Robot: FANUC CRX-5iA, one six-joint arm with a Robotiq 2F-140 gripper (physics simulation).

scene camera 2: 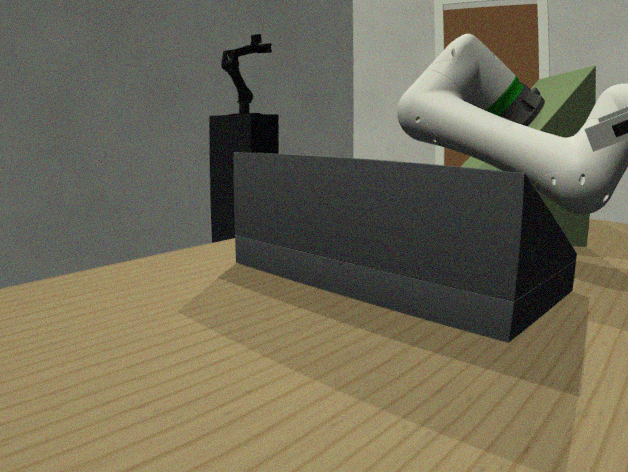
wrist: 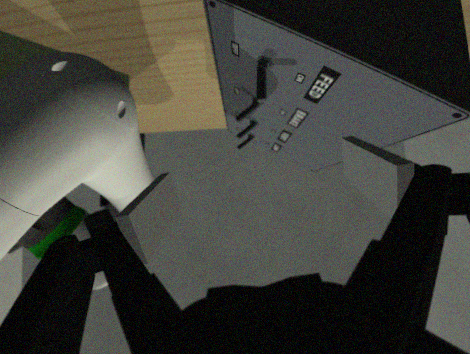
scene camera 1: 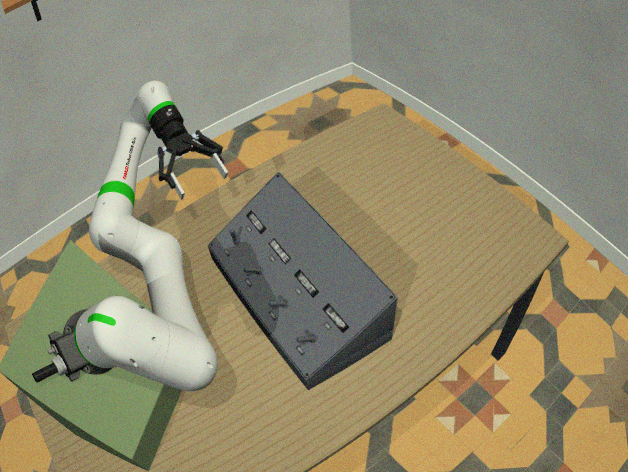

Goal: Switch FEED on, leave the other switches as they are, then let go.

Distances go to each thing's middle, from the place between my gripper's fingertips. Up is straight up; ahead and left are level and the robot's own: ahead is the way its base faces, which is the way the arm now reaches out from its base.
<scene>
Right now my hand is 29 cm to the left of the dark grey switch panel (scene camera 1: 330, 293) and 16 cm above it.
</scene>
